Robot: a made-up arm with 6 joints.
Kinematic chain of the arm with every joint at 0, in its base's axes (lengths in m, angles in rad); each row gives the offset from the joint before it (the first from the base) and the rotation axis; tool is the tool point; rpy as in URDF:
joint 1: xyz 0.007 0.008 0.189 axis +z
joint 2: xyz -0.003 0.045 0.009 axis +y
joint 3: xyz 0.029 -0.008 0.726 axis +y
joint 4: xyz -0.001 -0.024 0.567 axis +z
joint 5: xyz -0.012 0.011 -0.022 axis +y
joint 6: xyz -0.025 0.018 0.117 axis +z
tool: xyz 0.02 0.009 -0.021 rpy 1.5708 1.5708 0
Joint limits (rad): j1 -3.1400..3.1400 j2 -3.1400..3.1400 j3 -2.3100..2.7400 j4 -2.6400..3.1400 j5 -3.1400..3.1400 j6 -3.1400..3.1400
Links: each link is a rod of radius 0.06 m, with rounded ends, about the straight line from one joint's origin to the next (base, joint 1, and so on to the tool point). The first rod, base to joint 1, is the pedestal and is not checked.
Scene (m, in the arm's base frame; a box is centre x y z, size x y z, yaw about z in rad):
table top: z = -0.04
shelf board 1: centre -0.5 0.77 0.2 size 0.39 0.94 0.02 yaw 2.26
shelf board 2: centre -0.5 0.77 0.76 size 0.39 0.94 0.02 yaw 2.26
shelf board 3: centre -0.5 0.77 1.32 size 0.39 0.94 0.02 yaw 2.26
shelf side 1: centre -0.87 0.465 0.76 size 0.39 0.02 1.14 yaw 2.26
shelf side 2: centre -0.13 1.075 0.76 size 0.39 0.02 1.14 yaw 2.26
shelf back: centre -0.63 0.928 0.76 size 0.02 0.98 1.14 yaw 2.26
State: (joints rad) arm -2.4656 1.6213 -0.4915 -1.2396 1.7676 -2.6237
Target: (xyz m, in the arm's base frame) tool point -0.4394 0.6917 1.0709
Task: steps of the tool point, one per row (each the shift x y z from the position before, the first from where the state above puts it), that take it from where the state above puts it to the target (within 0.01 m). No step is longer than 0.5 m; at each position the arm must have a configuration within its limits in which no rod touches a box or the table.
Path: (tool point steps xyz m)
1: 0.2344 -0.1011 0.3779
2: 0.2849 0.0574 0.3228
3: 0.2531 0.2136 0.2356
4: 0.1514 0.3268 0.1259
5: 0.0096 0.3682 0.0050
6: -0.1317 0.3280 -0.1142
7: -0.2330 0.2177 -0.2199

